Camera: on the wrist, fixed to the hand. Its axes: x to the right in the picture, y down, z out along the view.
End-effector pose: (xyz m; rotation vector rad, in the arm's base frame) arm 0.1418 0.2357 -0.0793 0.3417 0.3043 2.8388
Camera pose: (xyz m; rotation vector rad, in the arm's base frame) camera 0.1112 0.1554 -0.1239 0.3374 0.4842 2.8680
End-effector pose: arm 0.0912 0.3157 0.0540 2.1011 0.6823 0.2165
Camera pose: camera 0.0914 0.3266 0.1502 2.2325 0.6899 0.2274
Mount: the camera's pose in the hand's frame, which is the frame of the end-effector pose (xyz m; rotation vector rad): -0.0032 0.0723 -0.0643 0.1229 0.0265 0.0353
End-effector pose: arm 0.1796 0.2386 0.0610 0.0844 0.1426 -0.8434
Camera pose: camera 0.2257 0.2973 -0.0007 0.2129 0.1138 -0.8156
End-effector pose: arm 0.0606 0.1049 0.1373 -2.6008 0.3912 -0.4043
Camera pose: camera 0.0208 0.0185 0.1551 -2.4682 0.4077 -0.4371
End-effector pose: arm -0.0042 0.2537 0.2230 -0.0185 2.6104 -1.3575
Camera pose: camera -0.0069 0.3479 0.2008 0.0637 2.5307 -1.5130
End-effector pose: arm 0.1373 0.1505 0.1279 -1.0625 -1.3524 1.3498
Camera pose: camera 0.1987 0.1625 0.0540 -1.0219 -1.2203 1.4212
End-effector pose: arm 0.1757 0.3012 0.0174 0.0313 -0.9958 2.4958
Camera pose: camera 0.1577 0.2961 -0.0776 0.0189 -0.8382 2.5798
